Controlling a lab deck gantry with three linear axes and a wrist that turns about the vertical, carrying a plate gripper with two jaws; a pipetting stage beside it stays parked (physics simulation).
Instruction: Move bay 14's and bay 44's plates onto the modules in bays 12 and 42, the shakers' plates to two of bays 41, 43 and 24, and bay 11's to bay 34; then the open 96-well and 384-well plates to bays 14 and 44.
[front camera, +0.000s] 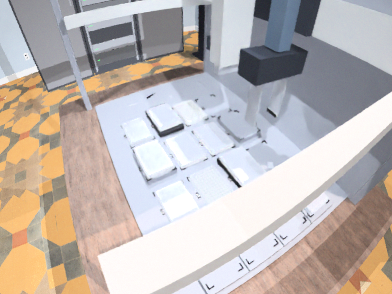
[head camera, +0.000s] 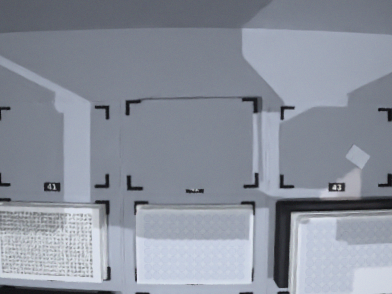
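Where they show: gripper, fingertip midpoint: (front camera: 261, 118); robot's base, link origin: (front camera: 121, 126).
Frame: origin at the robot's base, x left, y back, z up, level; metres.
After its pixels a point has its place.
My gripper (front camera: 262, 118) @[y -0.358, x 0.319, z 0.160 m] is open, its jaws apart with no plate between them, above the deck's far right part near bay 42. The raised module in bay 42 (front camera: 232, 123) @[y -0.212, x 0.350, z 0.019 m] (head camera: 190, 142) @[y -0.224, x 0.369, z 0.019 m] is bare. A plate (front camera: 154, 160) @[y -0.246, x 0.042, z 0.033 m] sits on bay 12's module. Bay 11's plate (front camera: 137, 131) @[y -0.077, x 0.042, z 0.014 m] is in place. Bay 21's shaker carries a plate (front camera: 165, 119) @[y -0.095, x 0.145, z 0.037 m]. Bay 33's shaker (head camera: 282, 245) @[y -0.321, x 0.261, z 0.019 m] carries a plate (front camera: 242, 164) @[y -0.388, x 0.253, z 0.037 m] (head camera: 320, 260) @[y -0.352, x 0.253, z 0.037 m]. The open 384-well plate (head camera: 47, 242) @[y -0.065, x 0.258, z 0.012 m] is in bay 31, the open 96-well plate (front camera: 210, 181) @[y -0.376, x 0.153, z 0.011 m] in bay 23. Bays 14 and 44 are hidden.
Bays 41 and 43 hold no plate. Other plates stand in bay 32 (front camera: 212, 137) @[y -0.233, x 0.251, z 0.014 m] (head camera: 195, 245) @[y -0.229, x 0.259, z 0.014 m], bay 22 (front camera: 185, 149) @[y -0.237, x 0.148, z 0.014 m] and bay 13 (front camera: 176, 200) @[y -0.386, x 0.042, z 0.015 m]. A pale beam (front camera: 200, 232) @[y -0.619, x -0.030, z 0.400 m] crosses the front camera's view and covers part of the deck. A grey upright (front camera: 72, 60) @[y 0.207, x -0.103, z 0.232 m] stands at the far left.
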